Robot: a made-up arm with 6 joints.
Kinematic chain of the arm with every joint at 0, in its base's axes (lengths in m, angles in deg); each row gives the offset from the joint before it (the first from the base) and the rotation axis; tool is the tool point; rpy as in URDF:
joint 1: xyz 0 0 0.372 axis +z
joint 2: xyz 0 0 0 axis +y
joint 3: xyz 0.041 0 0.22 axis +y
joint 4: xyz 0.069 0 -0.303 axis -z
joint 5: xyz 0 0 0 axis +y
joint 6: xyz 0.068 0 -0.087 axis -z
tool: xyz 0 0 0 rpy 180 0 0
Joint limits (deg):
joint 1: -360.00..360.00
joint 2: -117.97..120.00
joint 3: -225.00..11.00
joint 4: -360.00..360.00
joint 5: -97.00..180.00
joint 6: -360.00..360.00
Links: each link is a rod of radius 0.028 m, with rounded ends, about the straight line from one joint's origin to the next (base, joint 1, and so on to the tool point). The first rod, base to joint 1, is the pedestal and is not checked.
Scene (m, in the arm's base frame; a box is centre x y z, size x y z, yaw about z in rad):
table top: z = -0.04
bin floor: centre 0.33 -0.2 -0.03 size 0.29 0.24 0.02 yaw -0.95
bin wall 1: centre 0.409 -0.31 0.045 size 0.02 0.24 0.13 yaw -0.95
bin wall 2: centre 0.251 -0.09 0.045 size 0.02 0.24 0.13 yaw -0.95
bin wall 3: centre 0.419 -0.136 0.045 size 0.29 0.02 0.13 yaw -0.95
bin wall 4: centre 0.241 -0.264 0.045 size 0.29 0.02 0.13 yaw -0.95
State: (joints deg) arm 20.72 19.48 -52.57 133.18 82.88 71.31
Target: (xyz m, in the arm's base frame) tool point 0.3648 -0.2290 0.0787
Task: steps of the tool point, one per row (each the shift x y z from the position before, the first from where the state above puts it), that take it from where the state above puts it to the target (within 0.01 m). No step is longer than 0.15 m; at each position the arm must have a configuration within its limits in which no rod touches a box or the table.
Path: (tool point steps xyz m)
1: 0.0430 -0.1045 -0.0215
2: 0.0129 -0.1127 -0.0218
3: -0.0183 -0.1119 -0.0223
4: -0.0480 -0.1026 -0.0227
5: 0.0061 -0.0047 -0.0705
6: -0.0061 0.0047 -0.0756

